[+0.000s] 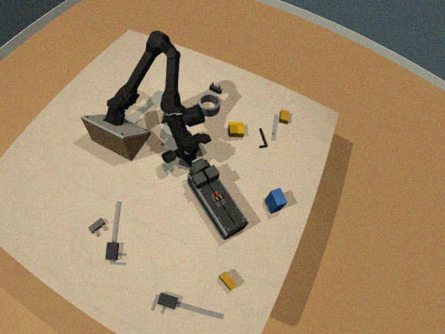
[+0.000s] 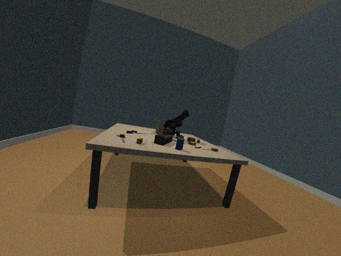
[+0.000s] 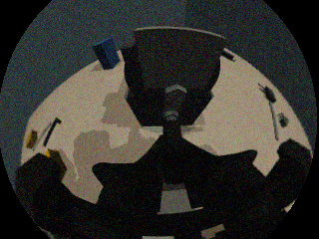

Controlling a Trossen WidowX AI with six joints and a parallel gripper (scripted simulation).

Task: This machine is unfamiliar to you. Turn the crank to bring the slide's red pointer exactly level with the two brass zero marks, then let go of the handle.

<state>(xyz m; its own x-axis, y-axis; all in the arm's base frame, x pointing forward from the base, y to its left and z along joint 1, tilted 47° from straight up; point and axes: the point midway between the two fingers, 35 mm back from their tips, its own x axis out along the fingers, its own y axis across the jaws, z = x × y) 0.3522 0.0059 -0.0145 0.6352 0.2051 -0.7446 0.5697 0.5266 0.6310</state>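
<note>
The crank handle is 20 mm behind my gripper tip, 10 mm to the left of it and 30 mm above it. Also, from my gripper tip: yellow block (80 mm ahead, 250 mm to the left, 20 mm below); red pointer (120 mm ahead, 90 mm to the right, 50 mm above); black hex key (210 mm ahead, 240 mm to the left, 30 mm below).
</note>
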